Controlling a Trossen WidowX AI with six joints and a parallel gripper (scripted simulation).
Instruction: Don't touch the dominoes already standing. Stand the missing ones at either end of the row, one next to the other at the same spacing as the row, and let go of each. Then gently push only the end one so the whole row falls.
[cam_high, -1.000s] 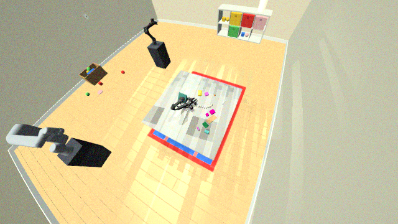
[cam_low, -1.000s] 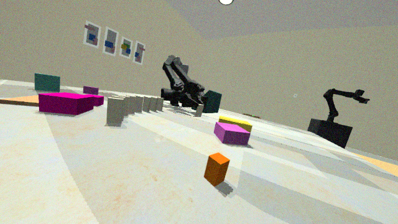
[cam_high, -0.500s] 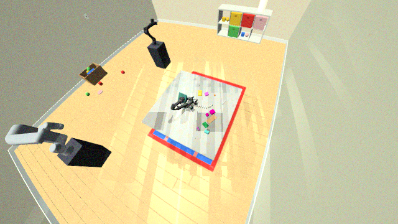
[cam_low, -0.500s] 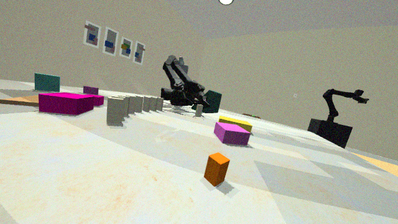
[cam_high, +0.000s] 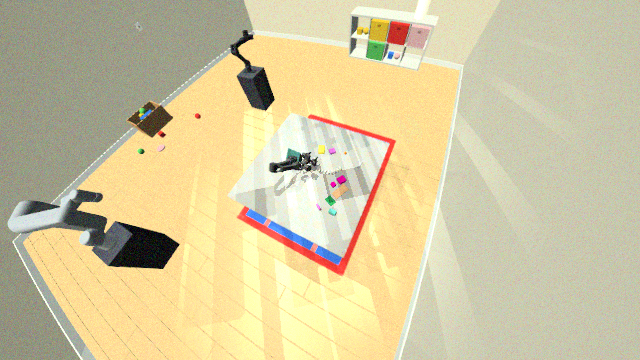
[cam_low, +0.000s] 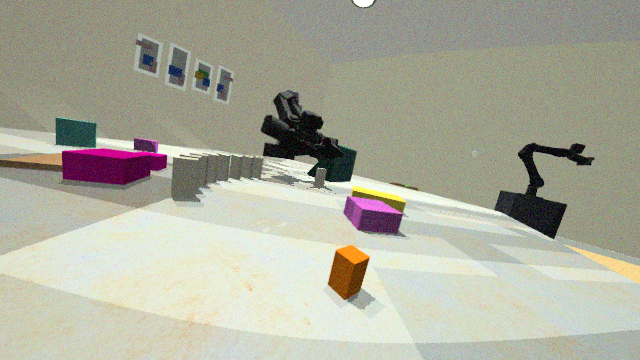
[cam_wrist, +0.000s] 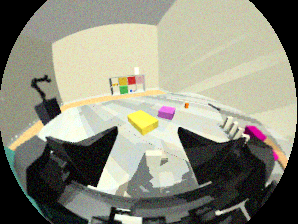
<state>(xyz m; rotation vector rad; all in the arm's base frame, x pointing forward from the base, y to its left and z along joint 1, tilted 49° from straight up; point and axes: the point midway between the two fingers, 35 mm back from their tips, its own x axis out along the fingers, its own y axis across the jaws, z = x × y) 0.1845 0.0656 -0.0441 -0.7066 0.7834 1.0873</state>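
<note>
Now: the flat yellow block 14 cm to the left of my gripper tip, 8 cm below it and 2 cm ahead of it. Round my gripper tip: magenta block: 35 cm ahead, 14 cm to the right, 7 cm below; then orange block: 28 cm ahead, 18 cm to the left, 8 cm below; then purple block: 16 cm to the left, 13 cm ahead, 8 cm below.
</note>
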